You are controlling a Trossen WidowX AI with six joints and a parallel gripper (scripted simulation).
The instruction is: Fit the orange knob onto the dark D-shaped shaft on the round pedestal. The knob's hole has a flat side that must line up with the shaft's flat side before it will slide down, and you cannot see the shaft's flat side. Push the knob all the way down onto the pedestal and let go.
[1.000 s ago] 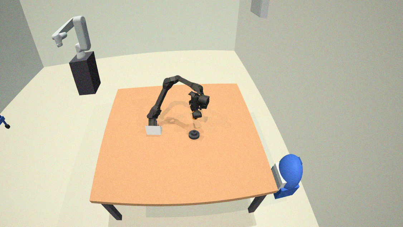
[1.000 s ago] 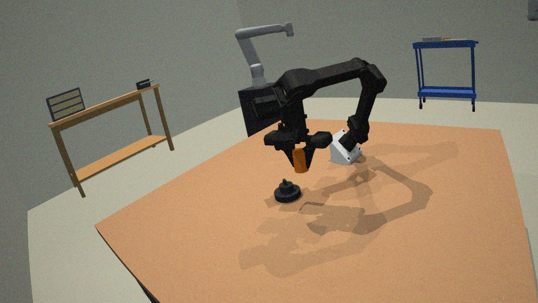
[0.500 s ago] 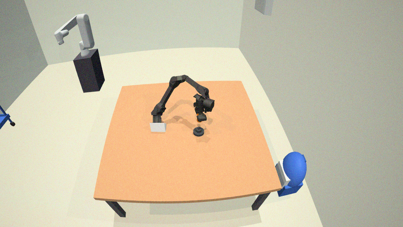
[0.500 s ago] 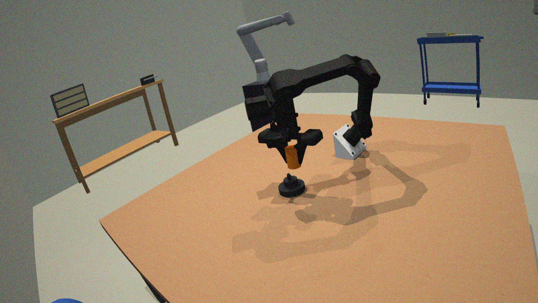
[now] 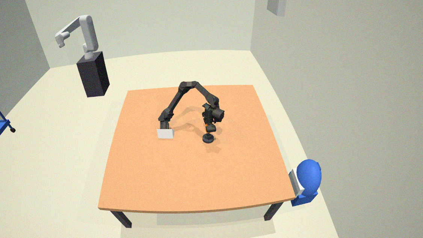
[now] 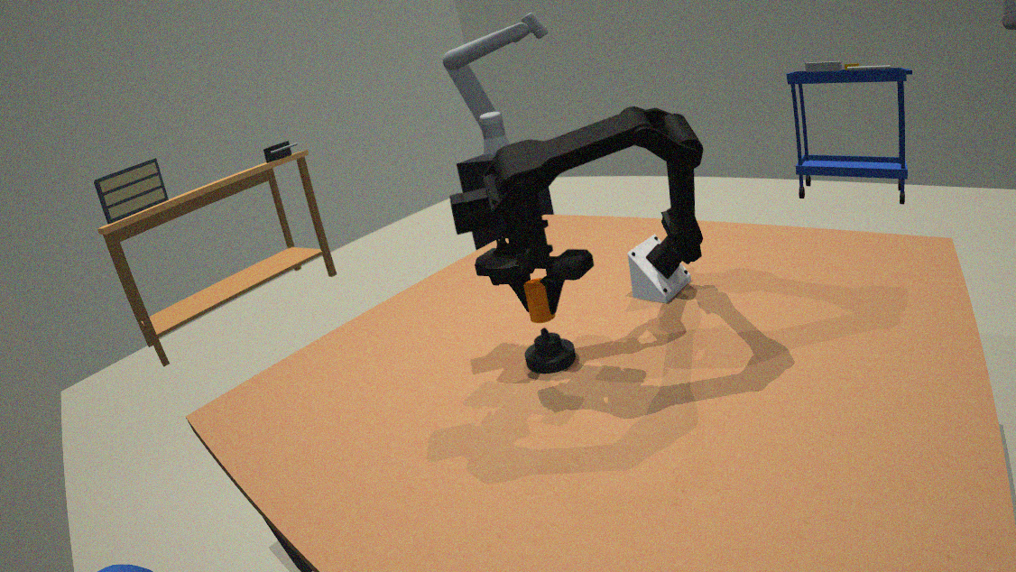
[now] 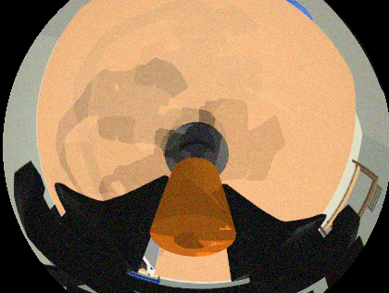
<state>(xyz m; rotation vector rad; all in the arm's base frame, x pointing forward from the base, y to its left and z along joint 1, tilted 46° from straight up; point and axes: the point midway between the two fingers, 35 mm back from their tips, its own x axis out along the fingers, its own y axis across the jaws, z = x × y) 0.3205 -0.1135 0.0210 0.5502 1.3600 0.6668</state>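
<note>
The dark round pedestal lies 60 mm below my gripper tip. The rest, counted from my gripper tip: orange knob (20 mm above).
</note>
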